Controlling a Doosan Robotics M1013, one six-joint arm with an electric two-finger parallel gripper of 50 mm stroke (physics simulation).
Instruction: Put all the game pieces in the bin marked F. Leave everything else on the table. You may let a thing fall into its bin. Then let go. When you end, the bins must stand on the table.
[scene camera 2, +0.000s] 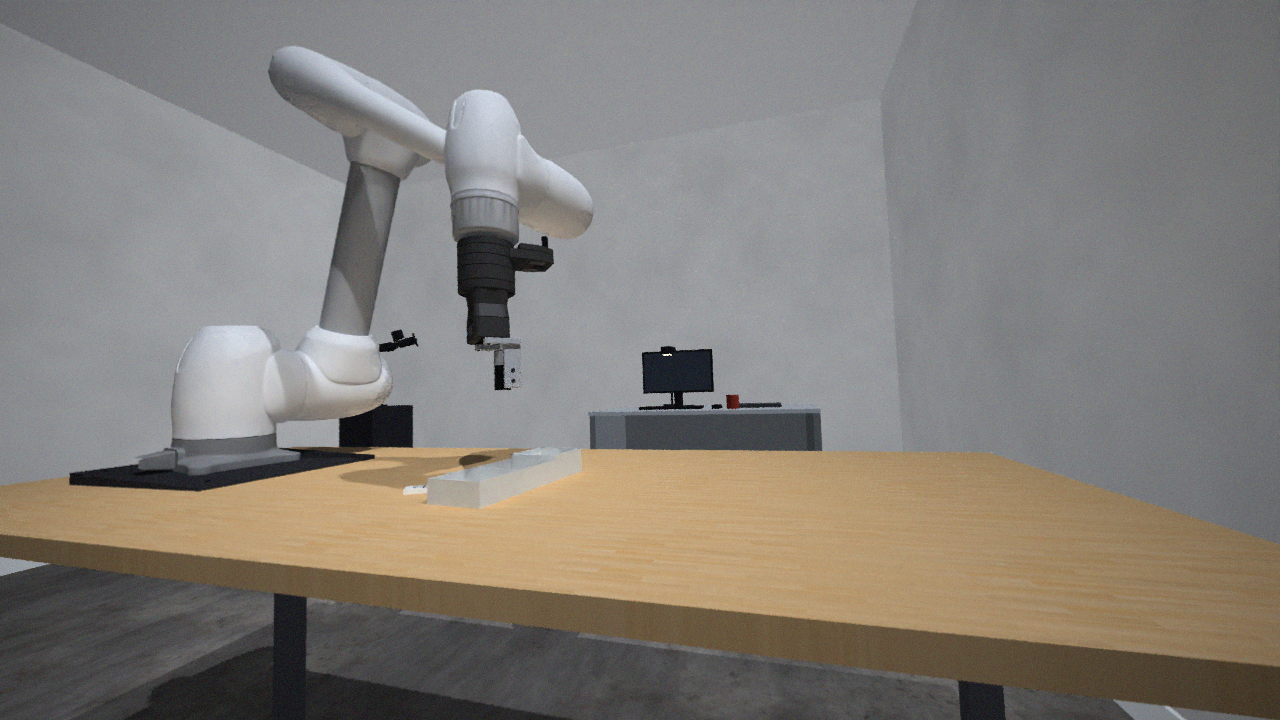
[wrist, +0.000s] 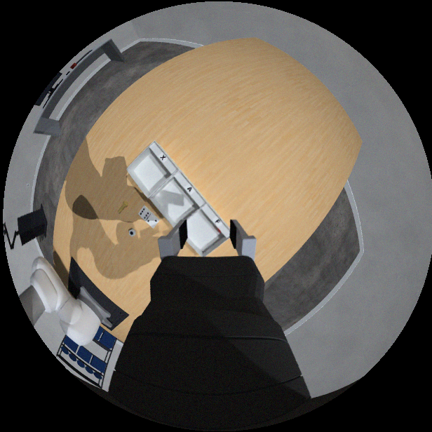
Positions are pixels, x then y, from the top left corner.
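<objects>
My gripper is visible both in scene camera 2 and in the wrist view, and on it (scene camera 2: 507, 351) and (wrist: 237, 249) are the same spot. I can also see a white bin row, which appears in scene camera 2 (478, 487) and again in the wrist view (160, 179).
</objects>
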